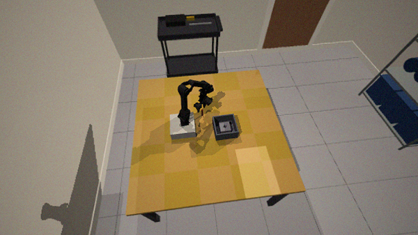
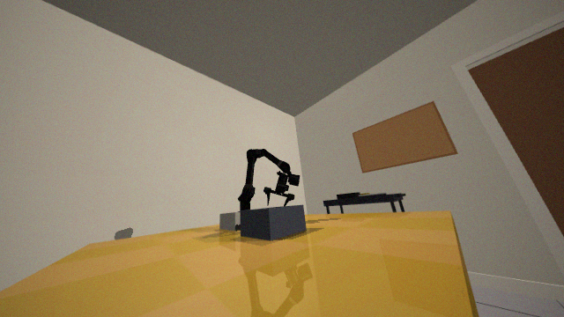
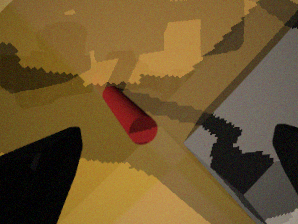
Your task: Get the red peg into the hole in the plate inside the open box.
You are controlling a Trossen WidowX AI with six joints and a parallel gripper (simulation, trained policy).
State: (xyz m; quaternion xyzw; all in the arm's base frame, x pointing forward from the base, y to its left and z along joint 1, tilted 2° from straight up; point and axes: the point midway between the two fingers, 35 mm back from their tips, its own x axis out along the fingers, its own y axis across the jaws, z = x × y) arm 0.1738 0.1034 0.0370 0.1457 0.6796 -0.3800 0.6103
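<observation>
Right now my gripper tip is 50 mm above the red peg, 10 mm to the right of it and 10 mm short of it. Round my gripper tip: light grey plate 190 mm to the right, 170 mm ahead, 50 mm below; grey box 190 mm to the right, 170 mm ahead, 60 mm below.
</observation>
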